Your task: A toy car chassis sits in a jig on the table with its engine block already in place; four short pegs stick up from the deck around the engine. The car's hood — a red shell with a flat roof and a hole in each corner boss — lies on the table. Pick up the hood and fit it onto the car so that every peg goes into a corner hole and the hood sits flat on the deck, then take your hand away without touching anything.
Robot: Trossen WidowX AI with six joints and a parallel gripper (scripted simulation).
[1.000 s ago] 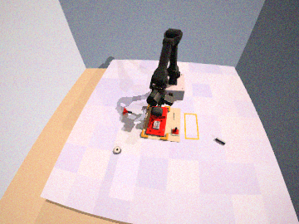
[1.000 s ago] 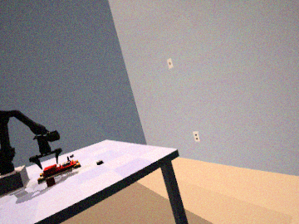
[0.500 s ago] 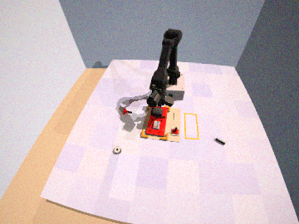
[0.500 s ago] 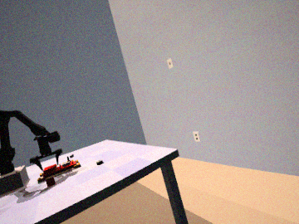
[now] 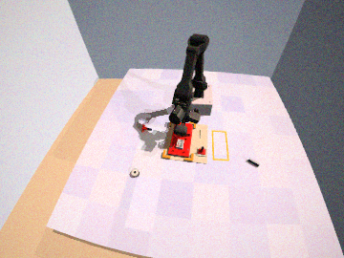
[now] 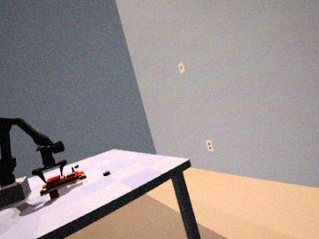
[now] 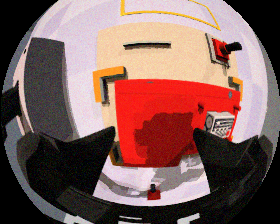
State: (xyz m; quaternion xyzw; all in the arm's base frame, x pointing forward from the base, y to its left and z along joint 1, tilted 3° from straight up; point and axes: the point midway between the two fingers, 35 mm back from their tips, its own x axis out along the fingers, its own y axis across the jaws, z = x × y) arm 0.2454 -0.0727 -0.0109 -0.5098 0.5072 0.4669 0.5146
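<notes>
My gripper tip is now 100 mm short of the engine block and 10 mm above it. Round my gripper tip: red hood (right at my gripper tip).
</notes>
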